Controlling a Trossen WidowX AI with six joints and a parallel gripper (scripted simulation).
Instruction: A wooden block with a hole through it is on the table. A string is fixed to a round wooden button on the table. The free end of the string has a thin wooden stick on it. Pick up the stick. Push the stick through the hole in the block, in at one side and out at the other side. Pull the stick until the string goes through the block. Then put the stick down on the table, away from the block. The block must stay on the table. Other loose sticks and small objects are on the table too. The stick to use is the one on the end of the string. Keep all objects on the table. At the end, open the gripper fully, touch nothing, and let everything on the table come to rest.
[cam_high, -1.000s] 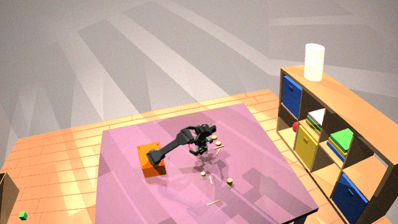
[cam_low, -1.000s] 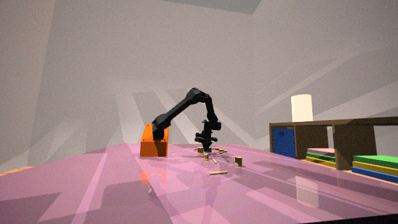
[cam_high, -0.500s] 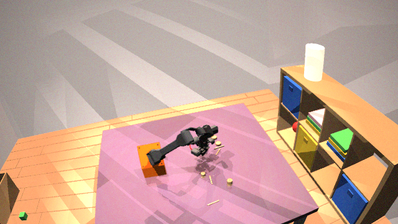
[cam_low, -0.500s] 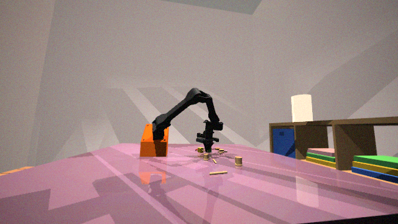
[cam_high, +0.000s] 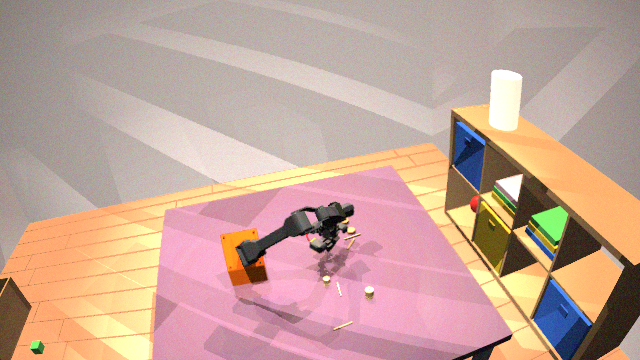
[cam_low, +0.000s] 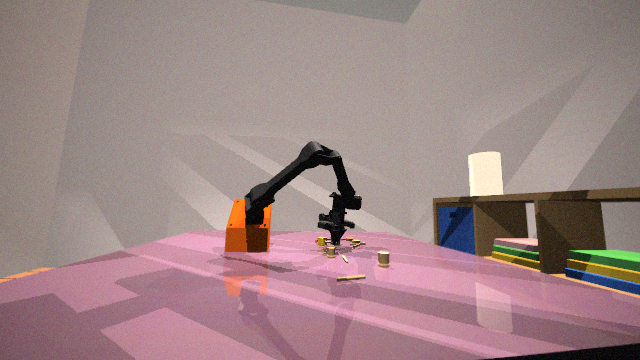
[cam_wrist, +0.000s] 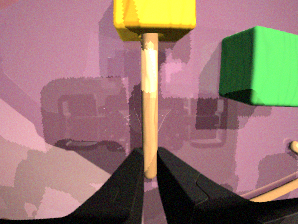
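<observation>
My gripper tip is 70 mm to the right of the green cube, 30 mm short of it and 10 mm below it. Round my gripper tip: thin wooden stick: 40 mm to the left, 20 mm behind, 10 mm above; then yellow wooden block: 70 mm to the left, 40 mm behind, 10 mm above; then round wooden button: 170 mm to the left, 140 mm ahead.
</observation>
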